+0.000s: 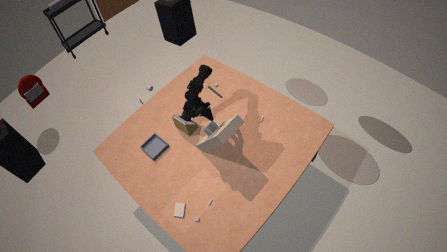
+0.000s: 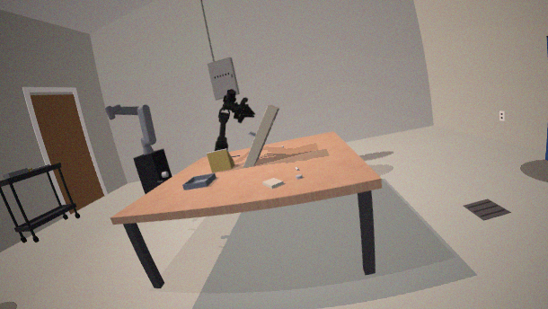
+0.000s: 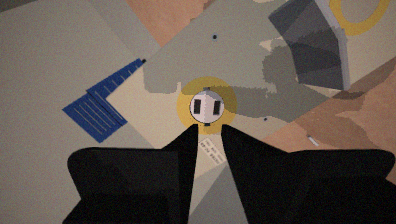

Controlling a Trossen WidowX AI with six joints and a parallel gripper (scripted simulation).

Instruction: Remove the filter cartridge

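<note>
My gripper tip is 6 cm short of the round grey filter cartridge and 5 cm above it. Round my gripper tip: cream block (9 cm ahead, 49 cm to the right, 30 cm below); blue-grey tray (36 cm behind, 27 cm to the right, 29 cm below); beige service panel (2 cm ahead, 12 cm below).
</note>
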